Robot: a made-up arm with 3 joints. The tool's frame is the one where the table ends. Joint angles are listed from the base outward.
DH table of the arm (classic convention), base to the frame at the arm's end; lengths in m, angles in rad. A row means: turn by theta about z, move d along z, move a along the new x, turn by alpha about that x. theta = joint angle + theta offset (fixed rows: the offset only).
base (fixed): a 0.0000  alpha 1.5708  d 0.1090  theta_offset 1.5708
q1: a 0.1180  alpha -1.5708  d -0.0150  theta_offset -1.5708
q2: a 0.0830  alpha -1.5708  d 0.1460  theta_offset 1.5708
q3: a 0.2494  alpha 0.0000  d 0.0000  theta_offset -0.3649
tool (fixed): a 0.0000  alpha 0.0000  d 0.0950  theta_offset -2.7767
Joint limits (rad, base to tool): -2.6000..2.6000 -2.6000..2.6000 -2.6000..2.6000
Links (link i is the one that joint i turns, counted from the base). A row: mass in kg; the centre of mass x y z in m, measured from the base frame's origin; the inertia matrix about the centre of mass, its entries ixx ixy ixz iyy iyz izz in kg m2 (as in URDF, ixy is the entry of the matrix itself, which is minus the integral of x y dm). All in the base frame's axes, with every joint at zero. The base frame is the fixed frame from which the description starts. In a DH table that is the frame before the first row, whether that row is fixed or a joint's. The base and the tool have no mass.
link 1: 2.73; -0.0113 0.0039 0.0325; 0.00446 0 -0.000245 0.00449 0 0.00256
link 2: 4.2; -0.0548 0.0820 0.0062; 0.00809 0.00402 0 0.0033 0 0.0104
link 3: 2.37; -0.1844 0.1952 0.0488; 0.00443 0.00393 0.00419 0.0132 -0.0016 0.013
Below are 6 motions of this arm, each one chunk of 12 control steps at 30 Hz.
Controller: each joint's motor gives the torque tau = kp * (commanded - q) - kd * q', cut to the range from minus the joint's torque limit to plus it. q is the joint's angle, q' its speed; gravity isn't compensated. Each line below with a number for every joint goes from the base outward.
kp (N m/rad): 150 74 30
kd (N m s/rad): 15 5.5 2.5
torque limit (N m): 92 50 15
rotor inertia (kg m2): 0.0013 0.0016 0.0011
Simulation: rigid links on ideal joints. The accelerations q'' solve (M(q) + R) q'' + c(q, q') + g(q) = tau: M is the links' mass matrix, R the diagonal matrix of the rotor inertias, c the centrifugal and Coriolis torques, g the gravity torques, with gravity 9.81 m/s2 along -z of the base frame. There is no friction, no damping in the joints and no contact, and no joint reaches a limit. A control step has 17 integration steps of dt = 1/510 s. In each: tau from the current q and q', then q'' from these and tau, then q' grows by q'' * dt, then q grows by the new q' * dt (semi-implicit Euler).
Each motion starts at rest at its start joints. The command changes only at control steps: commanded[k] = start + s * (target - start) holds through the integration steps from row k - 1 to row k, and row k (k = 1, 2, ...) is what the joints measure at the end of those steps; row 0 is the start. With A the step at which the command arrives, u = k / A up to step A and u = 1 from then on. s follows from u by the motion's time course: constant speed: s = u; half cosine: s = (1 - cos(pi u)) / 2; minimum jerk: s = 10 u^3 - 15 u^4 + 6 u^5; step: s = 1 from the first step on.
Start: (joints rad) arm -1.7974 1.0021 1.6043
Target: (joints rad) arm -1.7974 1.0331 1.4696
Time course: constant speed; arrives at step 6
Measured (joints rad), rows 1 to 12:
1: -1.7877 1.0054 1.5864
2: -1.7795 1.0091 1.5615
3: -1.7739 1.0130 1.5363
4: -1.7701 1.0173 1.5116
5: -1.7675 1.0220 1.4872
6: -1.7658 1.0268 1.4631
7: -1.7647 1.0299 1.4449
8: -1.7640 1.0318 1.4330
9: -1.7636 1.0330 1.4253
10: -1.7632 1.0338 1.4205
11: -1.7630 1.0343 1.4175
12: -1.7629 1.0347 1.4156

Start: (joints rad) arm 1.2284 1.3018 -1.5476
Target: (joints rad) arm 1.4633 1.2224 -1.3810
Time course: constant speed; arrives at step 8
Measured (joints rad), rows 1 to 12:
1: 1.2224 1.2987 -1.5521
2: 1.2201 1.2960 -1.5617
3: 1.2258 1.2912 -1.5638
4: 1.2391 1.2841 -1.5567
5: 1.2582 1.2754 -1.5424
6: 1.2814 1.2657 -1.5233
7: 1.3073 1.2555 -1.5015
8: 1.3350 1.2449 -1.4782
9: 1.3586 1.2366 -1.4548
10: 1.3760 1.2310 -1.4377
11: 1.3881 1.2276 -1.4271
12: 1.3962 1.2258 -1.4212

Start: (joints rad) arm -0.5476 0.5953 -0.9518
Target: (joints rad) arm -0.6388 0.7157 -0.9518
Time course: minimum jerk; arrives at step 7
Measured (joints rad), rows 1 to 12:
1: -0.5532 0.5891 -0.9599
2: -0.5641 0.5885 -0.9689
3: -0.5775 0.5981 -0.9749
4: -0.5935 0.6164 -0.9789
5: -0.6107 0.6385 -0.9828
6: -0.6265 0.6587 -0.9875
7: -0.6387 0.6731 -0.9923
8: -0.6473 0.6825 -0.9955
9: -0.6530 0.6885 -0.9968
10: -0.6567 0.6923 -0.9969
11: -0.6591 0.6947 -0.9965
12: -0.6606 0.6962 -0.9960

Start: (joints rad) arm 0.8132 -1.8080 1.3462
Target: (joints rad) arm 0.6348 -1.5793 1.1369
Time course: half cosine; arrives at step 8
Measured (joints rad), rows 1 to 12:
1: 0.7966 -1.8066 1.3350
2: 0.7688 -1.7997 1.3244
3: 0.7385 -1.7823 1.3089
4: 0.7073 -1.7552 1.2853
5: 0.6756 -1.7219 1.2559
6: 0.6446 -1.6871 1.2248
7: 0.6165 -1.6556 1.1972
8: 0.5938 -1.6320 1.1771
9: 0.5777 -1.6175 1.1643
10: 0.5671 -1.6094 1.1555
11: 0.5604 -1.6051 1.1490
12: 0.5563 -1.6028 1.1440

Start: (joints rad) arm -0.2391 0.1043 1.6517
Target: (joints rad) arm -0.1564 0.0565 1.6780
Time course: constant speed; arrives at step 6
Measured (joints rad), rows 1 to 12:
1: -0.2394 0.0850 1.6558
2: -0.2378 0.0638 1.6563
3: -0.2326 0.0472 1.6569
4: -0.2248 0.0340 1.6587
5: -0.2152 0.0229 1.6615
6: -0.2044 0.0131 1.6649
7: -0.1964 0.0070 1.6671
8: -0.1908 0.0032 1.6686
9: -0.1869 0.0008 1.6697
10: -0.1843 -0.0007 1.6704
11: -0.1825 -0.0017 1.6710
12: -0.1812 -0.0023 1.6714

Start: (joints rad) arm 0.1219 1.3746 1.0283
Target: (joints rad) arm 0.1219 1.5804 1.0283
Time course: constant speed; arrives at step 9
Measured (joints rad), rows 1 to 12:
1: 0.1116 1.3823 1.0397
2: 0.1026 1.3991 1.0509
3: 0.0963 1.4199 1.0587
4: 0.0920 1.4425 1.0640
5: 0.0890 1.4661 1.0674
6: 0.0869 1.4901 1.0697
7: 0.0855 1.5145 1.0711
8: 0.0845 1.5390 1.0721
9: 0.0838 1.5635 1.0727
10: 0.0831 1.5824 1.0738
11: 0.0826 1.5942 1.0747
12: 0.0823 1.6011 1.0751

